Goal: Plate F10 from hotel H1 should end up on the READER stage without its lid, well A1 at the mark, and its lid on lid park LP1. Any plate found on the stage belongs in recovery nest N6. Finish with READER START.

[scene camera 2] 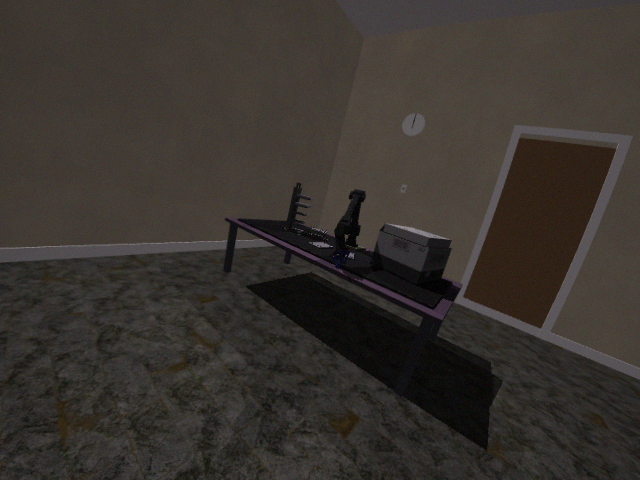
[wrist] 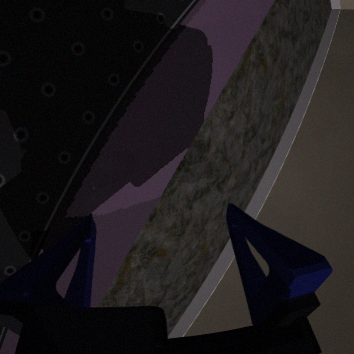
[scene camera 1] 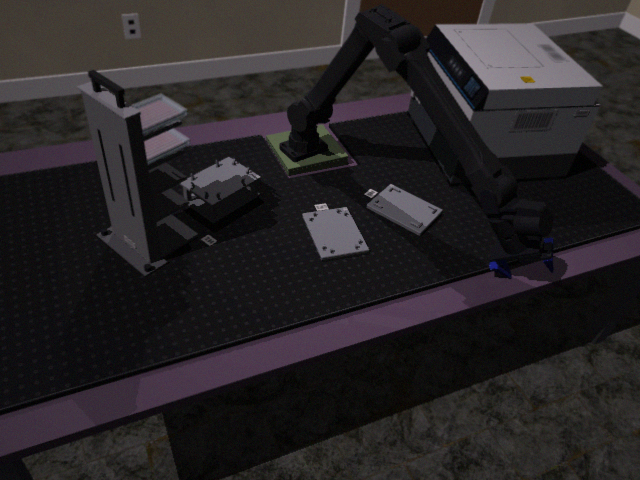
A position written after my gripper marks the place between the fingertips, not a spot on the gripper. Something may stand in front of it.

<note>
I see my gripper (wrist: 159,216) and a green lamp (scene camera 1: 567,132).
</note>
